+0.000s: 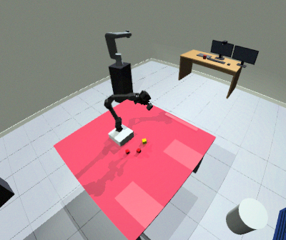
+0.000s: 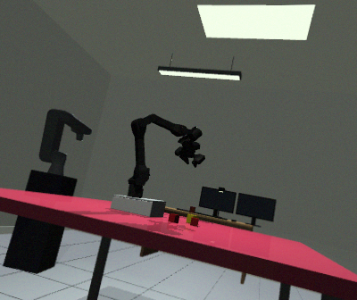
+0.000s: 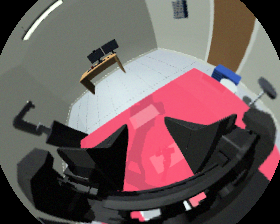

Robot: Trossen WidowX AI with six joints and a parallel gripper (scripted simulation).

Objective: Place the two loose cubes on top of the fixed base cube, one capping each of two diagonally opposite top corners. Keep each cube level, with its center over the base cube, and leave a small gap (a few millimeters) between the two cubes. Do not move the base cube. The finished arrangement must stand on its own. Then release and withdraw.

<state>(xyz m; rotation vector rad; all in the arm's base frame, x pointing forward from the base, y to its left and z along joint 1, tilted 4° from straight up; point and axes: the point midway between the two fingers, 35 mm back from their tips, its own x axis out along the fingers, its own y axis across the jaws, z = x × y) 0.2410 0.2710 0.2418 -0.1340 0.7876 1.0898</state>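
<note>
Right now the red cube is 460 mm to the right of my gripper tip, 300 mm below it and 10 mm behind it. From my gripper tip the other things lie so: yellow cube (290 mm below, 260 mm to the right, 70 mm ahead).
</note>
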